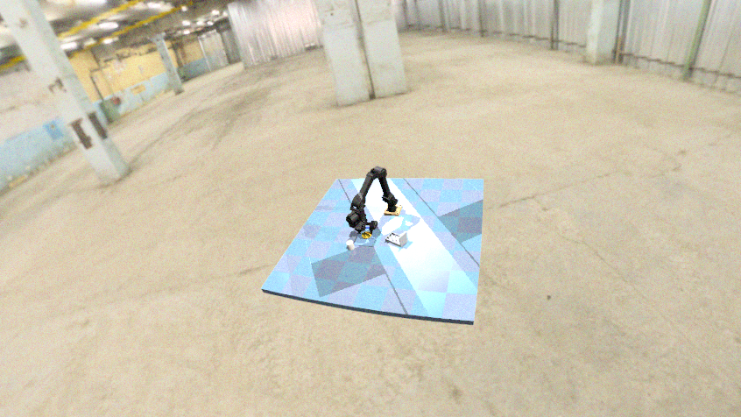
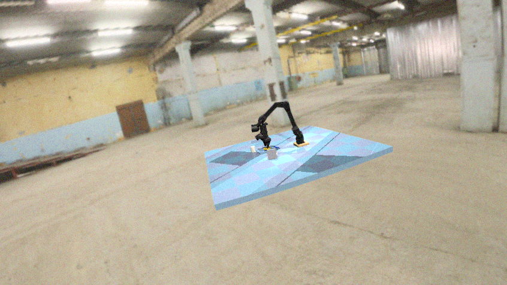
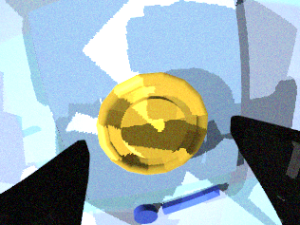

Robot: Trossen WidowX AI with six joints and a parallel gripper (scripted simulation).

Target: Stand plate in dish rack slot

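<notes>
Right now my gripper tip is 2 cm above the plate. Also, from my gripper tip: white cup (12 cm ahead, 6 cm to the right, 1 cm below); then dish rack (21 cm to the left, 1 cm below); then blue spoon (9 cm behind, 3 cm below).
</notes>
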